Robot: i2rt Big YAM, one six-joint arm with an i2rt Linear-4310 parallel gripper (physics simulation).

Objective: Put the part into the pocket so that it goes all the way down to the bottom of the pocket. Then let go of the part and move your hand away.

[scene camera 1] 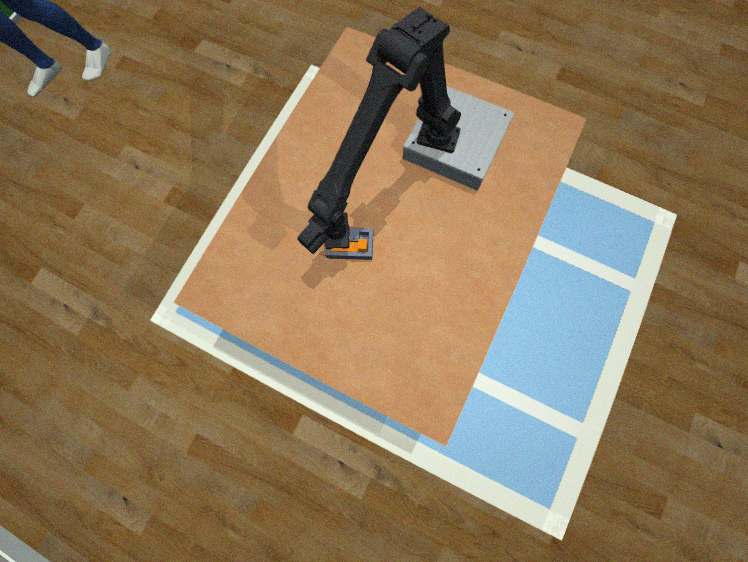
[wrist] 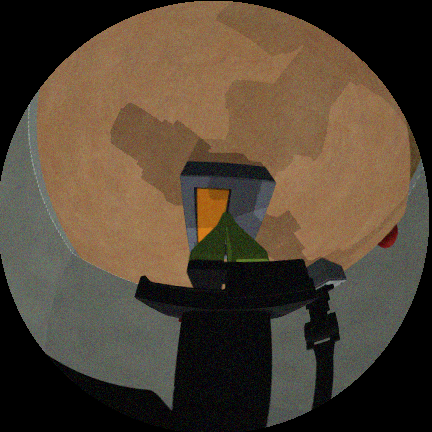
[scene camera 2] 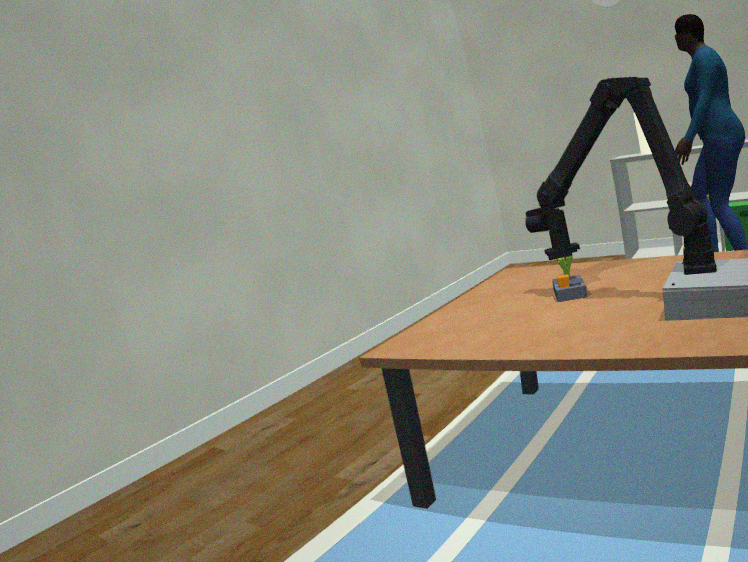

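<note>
A grey block (scene camera 1: 364,253) (scene camera 2: 573,291) (wrist: 252,193) with a pocket stands on the brown table (scene camera 1: 405,312) (scene camera 2: 511,329). The orange part (scene camera 1: 362,243) (scene camera 2: 564,281) (wrist: 208,209) sits in the pocket, and in the side view its top shows a little above the block's rim. My gripper (scene camera 2: 565,267) (wrist: 225,216) has green fingers that are shut together with nothing between them. It points straight down, with its tip on or just above the near end of the part. In the overhead view the wrist hides the fingers.
The arm's grey base plate (scene camera 1: 480,139) is on the far side of the table. A grey shelf unit (scene camera 2: 623,195) stands behind the table. A small red thing (wrist: 388,238) shows past the table's edge. A white and blue object (scene camera 1: 99,56) lies on the floor.
</note>
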